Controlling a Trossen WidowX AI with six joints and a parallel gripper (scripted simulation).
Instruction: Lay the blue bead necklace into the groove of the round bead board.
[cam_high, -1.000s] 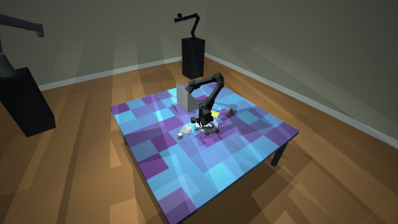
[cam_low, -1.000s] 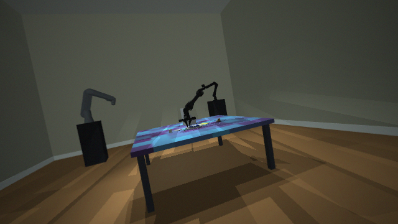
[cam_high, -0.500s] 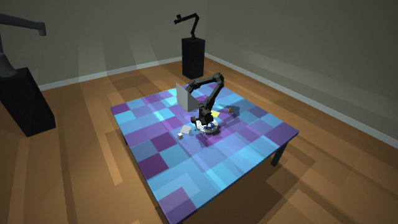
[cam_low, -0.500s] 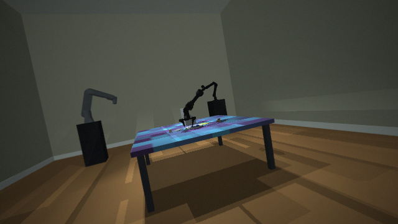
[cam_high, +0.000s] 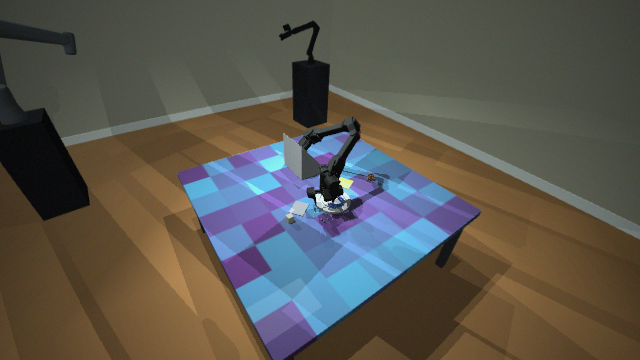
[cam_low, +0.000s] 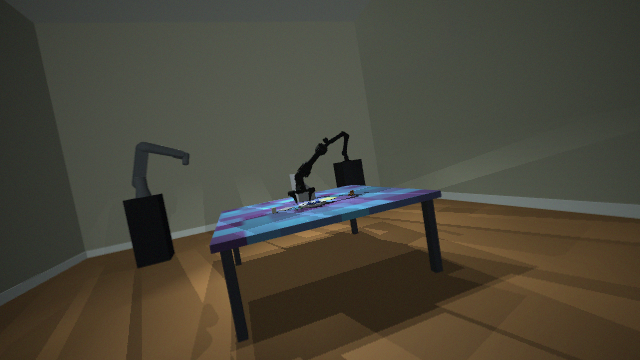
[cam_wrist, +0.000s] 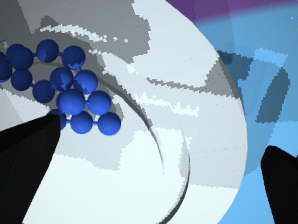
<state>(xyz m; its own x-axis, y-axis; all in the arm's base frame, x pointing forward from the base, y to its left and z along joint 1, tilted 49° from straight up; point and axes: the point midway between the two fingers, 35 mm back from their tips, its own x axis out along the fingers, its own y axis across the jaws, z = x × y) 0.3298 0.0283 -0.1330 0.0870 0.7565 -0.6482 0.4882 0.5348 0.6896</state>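
Right now the round white bead board is 10 mm behind my gripper tip, 60 mm to the left of it and 10 mm below it. Round my gripper tip: cream cube (20 mm behind, 210 mm to the right); then yellow patch (100 mm behind, 230 mm to the left, 20 mm below); then flat grey square (70 mm behind, 120 mm to the right, 20 mm below).
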